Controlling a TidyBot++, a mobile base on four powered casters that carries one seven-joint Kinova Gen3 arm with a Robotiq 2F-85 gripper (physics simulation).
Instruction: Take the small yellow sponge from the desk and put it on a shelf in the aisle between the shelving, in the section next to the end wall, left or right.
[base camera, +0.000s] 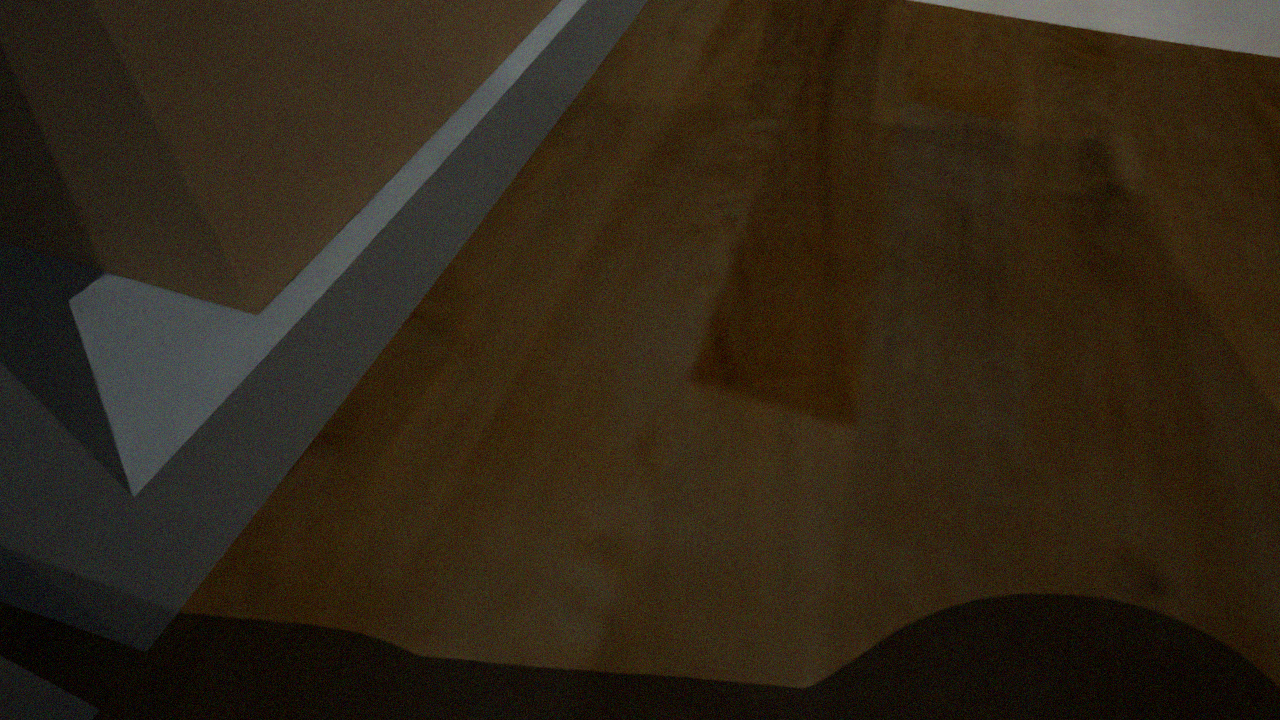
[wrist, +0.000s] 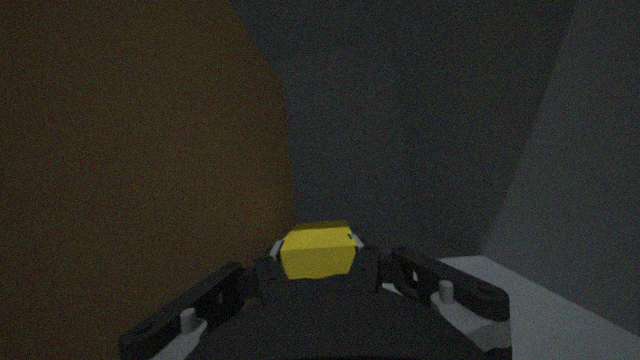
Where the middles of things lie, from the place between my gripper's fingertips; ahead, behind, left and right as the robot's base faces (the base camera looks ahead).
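Scene:
Small yellow sponge (wrist: 316, 249): 1 cm below my hand, 2 cm left of it.

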